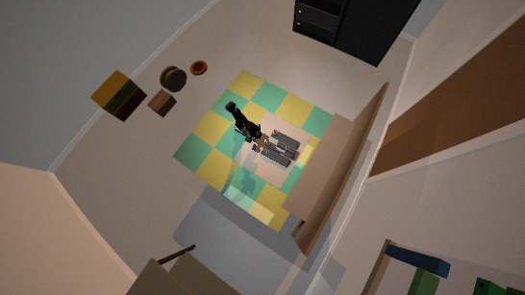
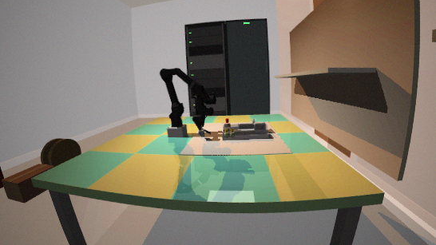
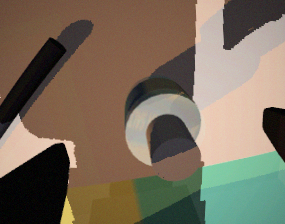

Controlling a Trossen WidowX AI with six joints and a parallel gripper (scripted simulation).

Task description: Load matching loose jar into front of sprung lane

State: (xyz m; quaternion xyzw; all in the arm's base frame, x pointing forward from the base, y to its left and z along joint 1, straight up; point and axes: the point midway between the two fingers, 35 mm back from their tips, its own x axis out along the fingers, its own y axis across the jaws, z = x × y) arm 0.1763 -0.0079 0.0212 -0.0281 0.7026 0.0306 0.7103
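Now: gripper tip 21 cm short of the tan mat, 5 cm above it and 4 cm to the right of it. Also, from my gripper tip: wall shelf: 66 cm ahead, 32 cm above, 8 cm to the left; then rack: 30 cm ahead, 8 cm to the left, 3 cm below; then thin dark stick: 10 cm to the left, 4 cm below, 1 cm behind.
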